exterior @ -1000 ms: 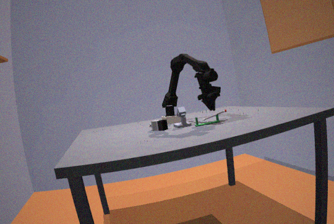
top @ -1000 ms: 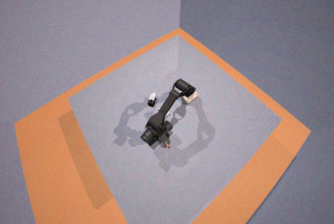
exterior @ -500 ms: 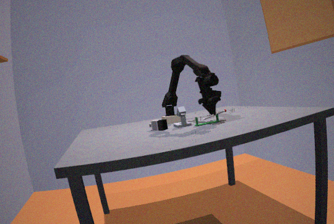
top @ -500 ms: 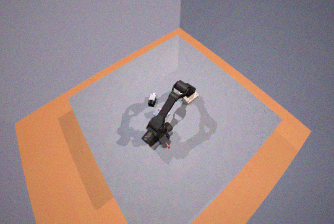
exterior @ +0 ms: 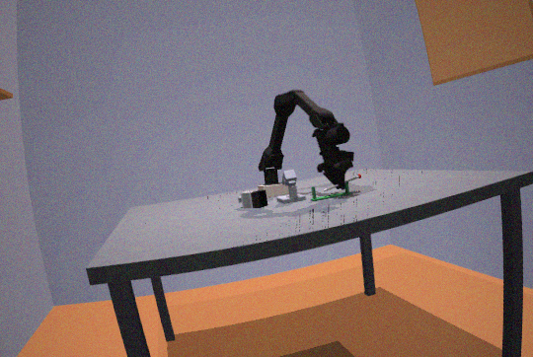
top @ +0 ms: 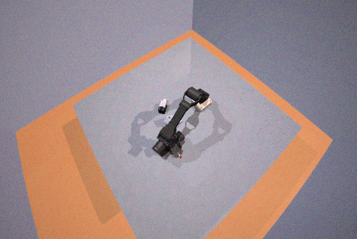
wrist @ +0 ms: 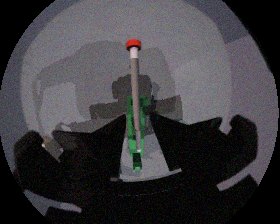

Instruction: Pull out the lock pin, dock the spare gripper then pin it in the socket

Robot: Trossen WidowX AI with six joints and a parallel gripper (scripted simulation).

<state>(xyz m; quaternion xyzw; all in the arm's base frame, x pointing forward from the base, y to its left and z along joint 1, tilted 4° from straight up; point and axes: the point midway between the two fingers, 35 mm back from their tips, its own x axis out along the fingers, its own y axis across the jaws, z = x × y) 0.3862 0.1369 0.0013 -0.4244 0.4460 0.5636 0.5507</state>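
My gripper tip is now 40 mm to the left of the green bar-shaped rack. Also, from my gripper tip: spare gripper (290 mm to the right, 140 mm behind, 10 mm above); then grey socket mount (150 mm to the right, 100 mm behind, 30 mm above).
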